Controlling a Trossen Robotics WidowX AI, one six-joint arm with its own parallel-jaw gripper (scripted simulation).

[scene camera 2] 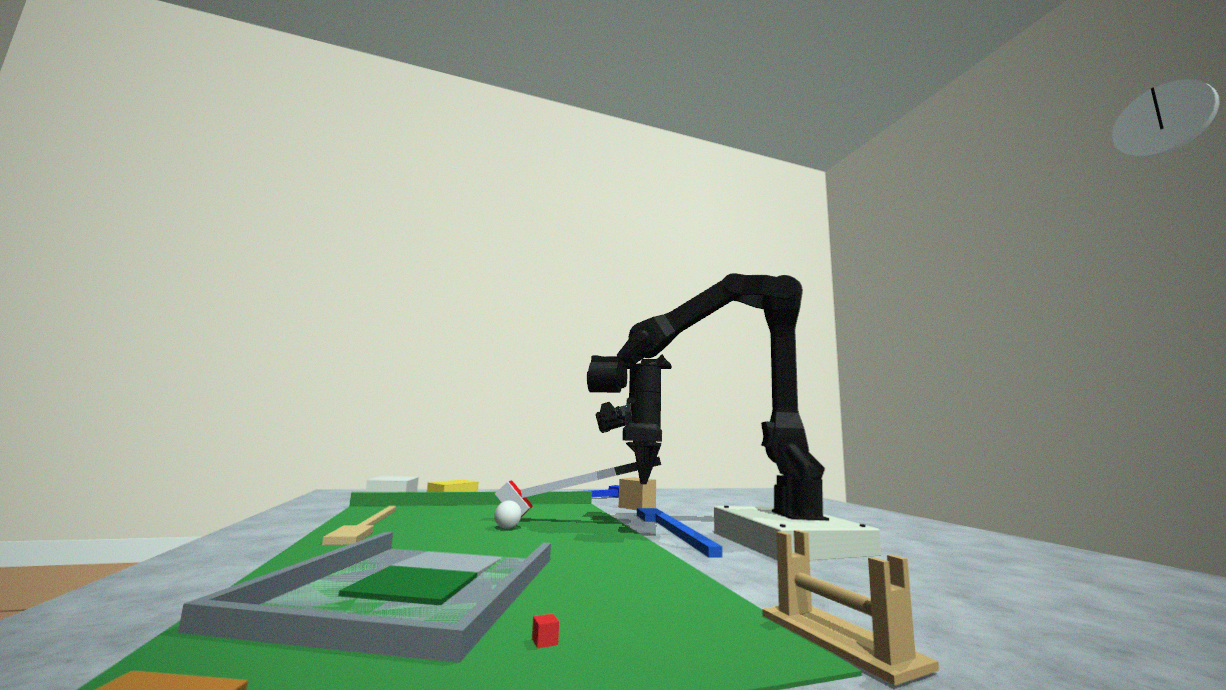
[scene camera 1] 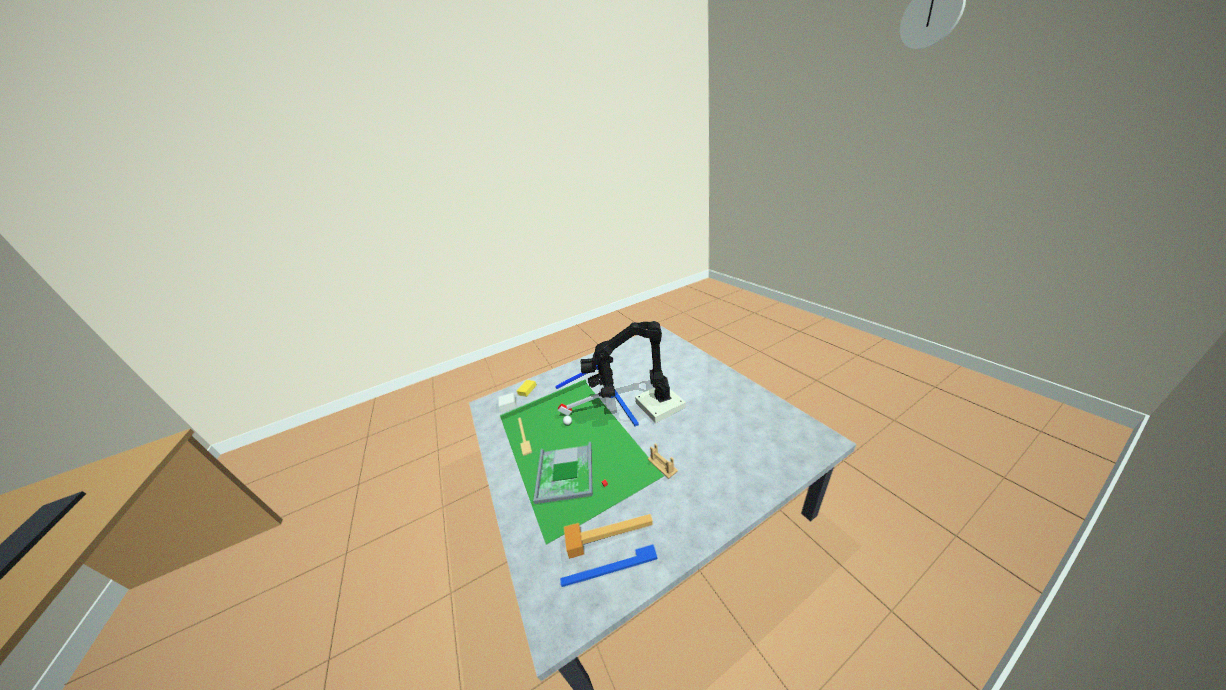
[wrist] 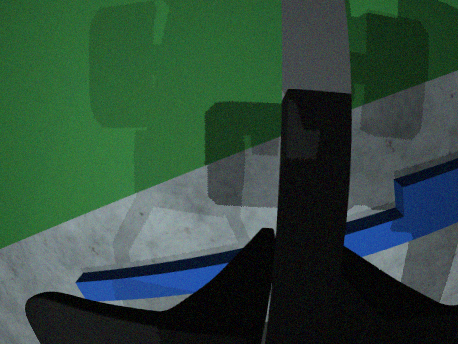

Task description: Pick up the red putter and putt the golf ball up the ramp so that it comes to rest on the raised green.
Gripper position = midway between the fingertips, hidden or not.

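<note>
With scene camera 2 I see my gripper (scene camera 2: 643, 483), and it holds a red putter. A blue bar (scene camera 2: 707, 547) is in this view too. Scene camera 1 gives me a blue bar (scene camera 1: 646, 554) and a wooden mallet (scene camera 1: 574, 538). In the wrist view I find my gripper (wrist: 289, 240), while the mallet is out of frame in the wrist view.
</note>
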